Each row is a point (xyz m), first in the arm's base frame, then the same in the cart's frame.
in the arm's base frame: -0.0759 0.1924 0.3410
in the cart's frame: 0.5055 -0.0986 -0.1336
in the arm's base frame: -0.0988 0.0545 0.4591
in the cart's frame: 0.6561 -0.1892 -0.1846
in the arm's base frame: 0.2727 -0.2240 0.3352
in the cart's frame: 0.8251 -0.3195 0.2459
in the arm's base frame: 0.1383 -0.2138 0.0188
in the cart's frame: 0.8152 0.0162 0.3199
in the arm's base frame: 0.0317 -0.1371 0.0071
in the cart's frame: 0.7650 0.0918 0.2242
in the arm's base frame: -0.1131 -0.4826 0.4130
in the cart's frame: 1.1740 -0.1740 -0.0350
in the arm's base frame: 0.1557 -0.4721 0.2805
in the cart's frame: 1.0870 -0.2214 0.2480
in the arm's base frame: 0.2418 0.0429 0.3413
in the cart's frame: 0.5751 -0.2914 0.1515
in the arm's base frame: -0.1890 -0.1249 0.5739
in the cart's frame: 0.8623 -0.2405 -0.2760
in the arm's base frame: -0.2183 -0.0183 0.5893
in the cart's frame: 0.7677 -0.2300 -0.3343
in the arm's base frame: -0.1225 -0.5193 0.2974
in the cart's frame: 1.2000 -0.0767 0.0331
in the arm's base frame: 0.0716 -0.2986 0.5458
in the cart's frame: 0.9659 -0.3785 -0.0131
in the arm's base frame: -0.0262 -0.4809 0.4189
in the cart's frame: 1.1524 -0.2291 0.0290
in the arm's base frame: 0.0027 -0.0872 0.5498
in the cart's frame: 0.7782 -0.3299 -0.1220
